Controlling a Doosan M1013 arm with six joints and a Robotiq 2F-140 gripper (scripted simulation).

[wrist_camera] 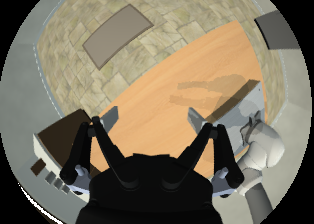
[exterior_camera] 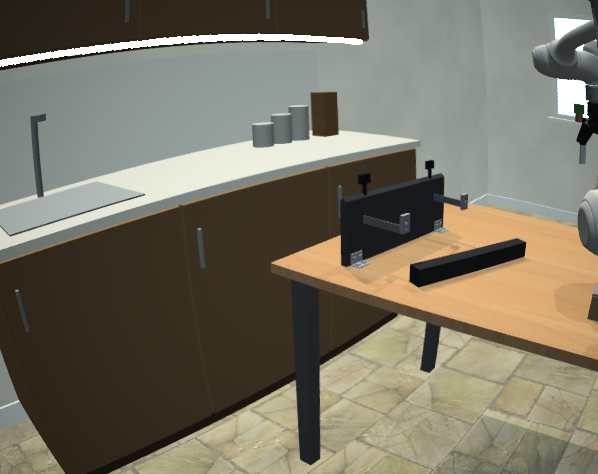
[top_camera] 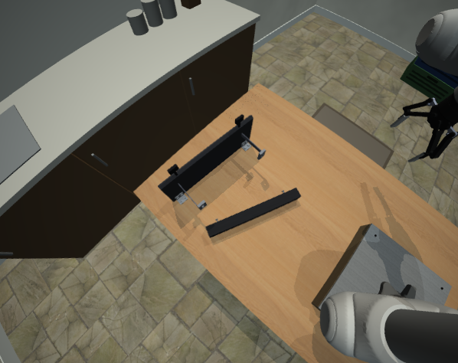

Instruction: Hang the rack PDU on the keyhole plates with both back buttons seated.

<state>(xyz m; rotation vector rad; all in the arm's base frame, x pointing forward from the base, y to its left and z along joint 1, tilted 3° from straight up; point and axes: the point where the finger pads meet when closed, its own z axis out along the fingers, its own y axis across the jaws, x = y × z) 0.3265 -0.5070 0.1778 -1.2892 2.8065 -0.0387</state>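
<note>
Now: hand 30 cm short of the rack PDU, 49 cm to the right of it and 23 cm above it. Also, from my hand: black backboard: 55 cm ahead, 45 cm to the left, 17 cm below.
</note>
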